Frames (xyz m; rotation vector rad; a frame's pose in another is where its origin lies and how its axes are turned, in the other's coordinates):
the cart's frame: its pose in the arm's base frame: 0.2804 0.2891 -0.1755 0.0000 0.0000 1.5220
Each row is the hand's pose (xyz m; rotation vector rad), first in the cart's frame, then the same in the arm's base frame.
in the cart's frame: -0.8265 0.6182 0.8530 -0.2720 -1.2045 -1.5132
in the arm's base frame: -0.3774 -0.5063 0.6775 0.5667 -0.9477 -0.1660
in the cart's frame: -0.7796 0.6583 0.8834 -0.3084 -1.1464 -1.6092
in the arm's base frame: -0.4151 -0.4575 0.7079 0.5013 -0.9215 -0.2470
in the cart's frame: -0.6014 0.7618 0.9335 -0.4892 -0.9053 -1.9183
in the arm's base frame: -0.5098 -0.2744 0.7580 0.2295 -0.8438 -0.5125
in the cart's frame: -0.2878 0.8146 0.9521 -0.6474 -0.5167 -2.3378
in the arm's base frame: -0.5473 0.0414 0.7766 -0.0903 -0.6592 -0.8882
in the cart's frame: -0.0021 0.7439 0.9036 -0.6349 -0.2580 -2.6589
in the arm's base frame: -0.4627 0.3233 0.7281 -0.2161 -0.4790 -1.1852
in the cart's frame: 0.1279 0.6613 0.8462 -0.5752 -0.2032 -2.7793
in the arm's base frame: -0.3739 0.4491 0.6707 -0.2081 -0.4095 -1.2952
